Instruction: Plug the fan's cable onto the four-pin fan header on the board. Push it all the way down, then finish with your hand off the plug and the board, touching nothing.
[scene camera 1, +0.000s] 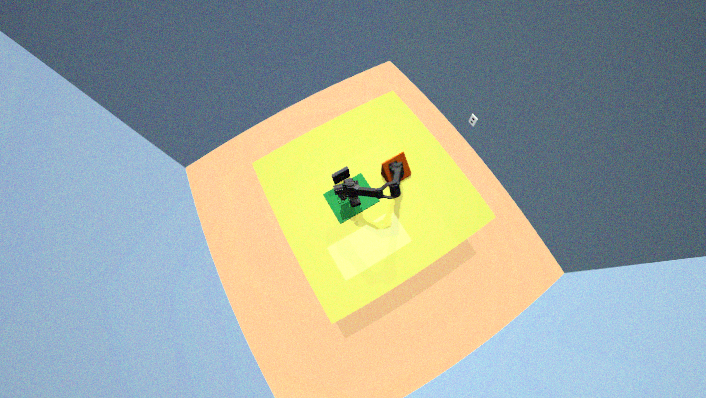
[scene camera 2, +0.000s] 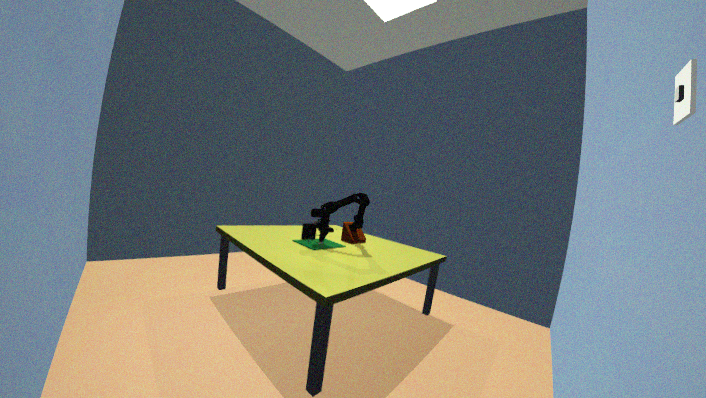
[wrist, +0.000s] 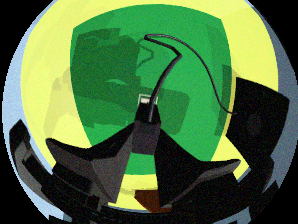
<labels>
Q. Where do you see a black plug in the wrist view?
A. At 145, 133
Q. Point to my gripper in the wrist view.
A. At 145, 128
</labels>
